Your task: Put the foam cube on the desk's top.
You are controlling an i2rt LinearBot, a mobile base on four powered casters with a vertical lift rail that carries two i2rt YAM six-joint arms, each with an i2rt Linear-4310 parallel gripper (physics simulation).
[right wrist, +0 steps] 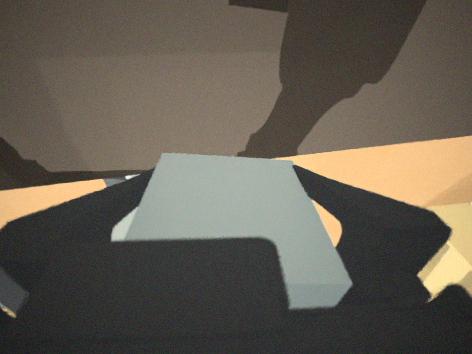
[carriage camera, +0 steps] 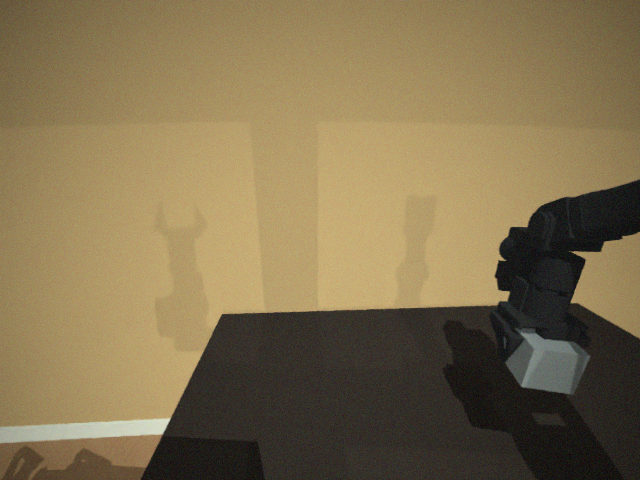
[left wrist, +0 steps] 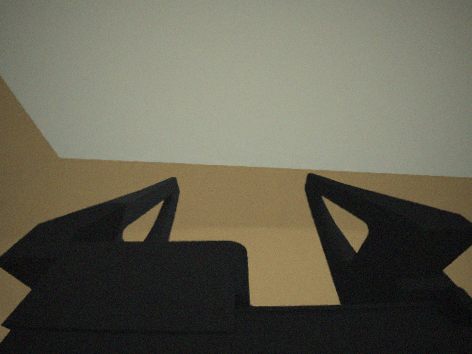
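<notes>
The grey foam cube is held between the fingers of my right gripper, which is shut on it and points down. In the carriage camera the cube hangs tilted above the right part of the dark desk's top, with a shadow on the desktop below and beside it. The height of the gap is hard to judge. My left gripper is open with nothing between its fingers, in front of the wall. It does not show in the carriage camera.
A tan wall stands behind the desk, with a white baseboard at the left. Orange-brown floor shows past the desk's edges. A pale yellow object is at the right edge of the right wrist view.
</notes>
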